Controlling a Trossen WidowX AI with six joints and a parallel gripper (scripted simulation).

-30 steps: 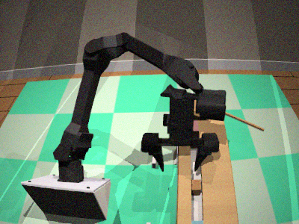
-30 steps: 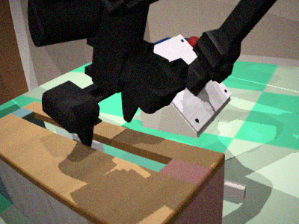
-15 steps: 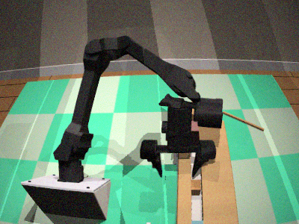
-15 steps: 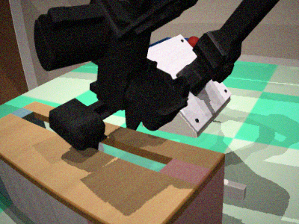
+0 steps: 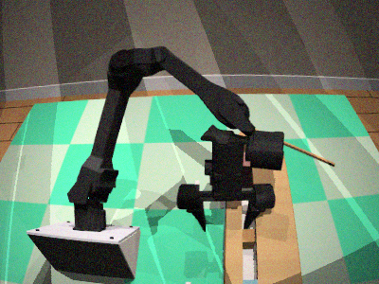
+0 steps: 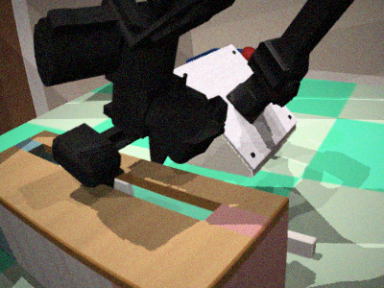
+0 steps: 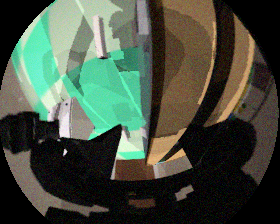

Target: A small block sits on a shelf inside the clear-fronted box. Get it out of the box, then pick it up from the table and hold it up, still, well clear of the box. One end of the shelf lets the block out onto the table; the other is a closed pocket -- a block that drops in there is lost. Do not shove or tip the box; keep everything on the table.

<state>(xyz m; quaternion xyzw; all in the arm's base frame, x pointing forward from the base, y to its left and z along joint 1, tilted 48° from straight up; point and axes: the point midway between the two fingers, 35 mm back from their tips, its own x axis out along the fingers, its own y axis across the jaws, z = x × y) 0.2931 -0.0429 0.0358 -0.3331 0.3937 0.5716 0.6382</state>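
My gripper tip is 40 mm short of the small tan block and 30 mm to the left of it. Also, from my gripper tip: thin brown stick 300 mm ahead, 300 mm to the left, 80 mm below; then wooden box 30 mm ahead, 30 mm below.
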